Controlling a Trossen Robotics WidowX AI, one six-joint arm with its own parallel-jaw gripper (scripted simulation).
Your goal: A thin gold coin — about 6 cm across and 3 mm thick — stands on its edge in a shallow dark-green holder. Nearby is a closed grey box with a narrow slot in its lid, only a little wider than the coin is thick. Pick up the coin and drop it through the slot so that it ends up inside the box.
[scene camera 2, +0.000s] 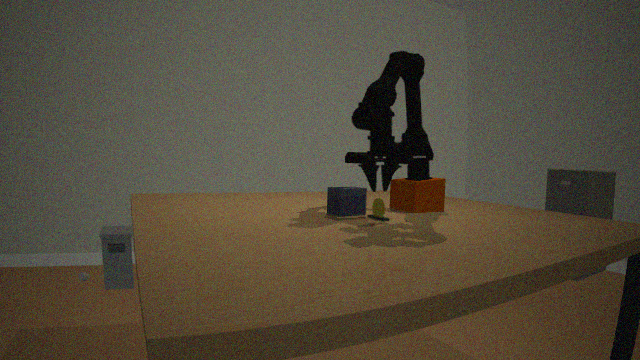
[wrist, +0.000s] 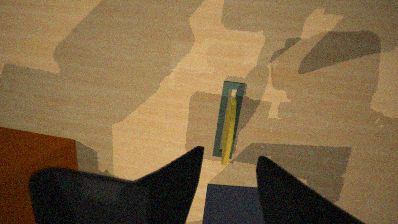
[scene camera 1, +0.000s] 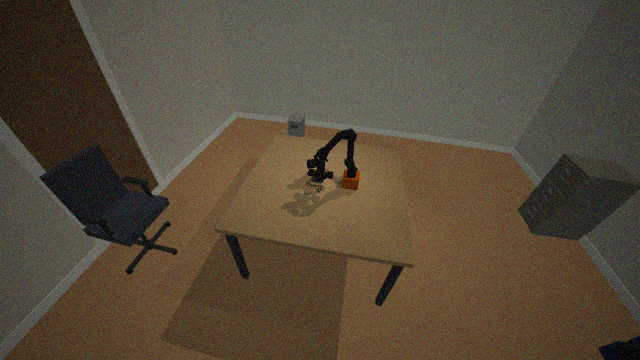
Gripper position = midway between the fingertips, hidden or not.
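What I see is my gripper (scene camera 2: 379,191), and the wrist view shows me the gripper (wrist: 230,158) too.
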